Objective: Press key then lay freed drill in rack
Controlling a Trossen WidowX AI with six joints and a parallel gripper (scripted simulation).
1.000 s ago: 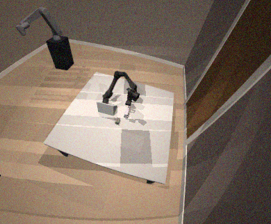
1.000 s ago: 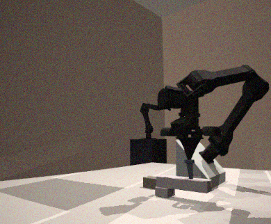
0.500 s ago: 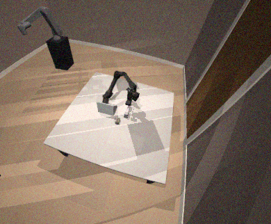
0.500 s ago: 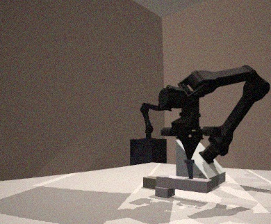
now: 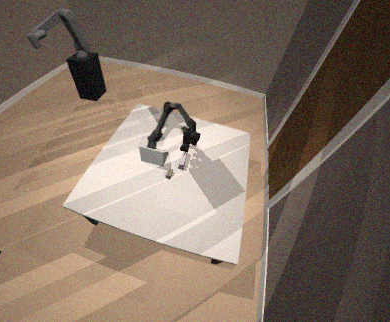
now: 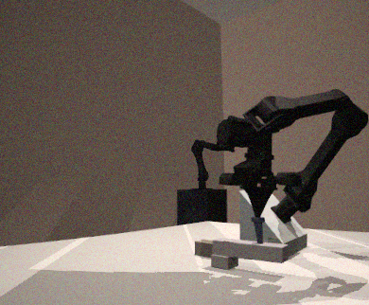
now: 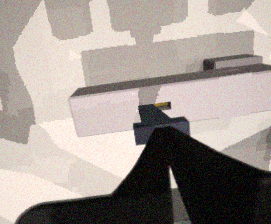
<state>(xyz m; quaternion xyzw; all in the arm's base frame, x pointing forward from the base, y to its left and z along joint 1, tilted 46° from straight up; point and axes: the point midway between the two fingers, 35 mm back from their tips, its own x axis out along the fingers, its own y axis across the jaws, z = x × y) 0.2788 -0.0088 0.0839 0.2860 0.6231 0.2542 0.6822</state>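
Right now the dark key is 3 cm below my gripper tip. Round my gripper tip: grey block 9 cm below, 3 cm to the right, 1 cm behind; drill 8 cm below, 5 cm to the right, 1 cm behind.
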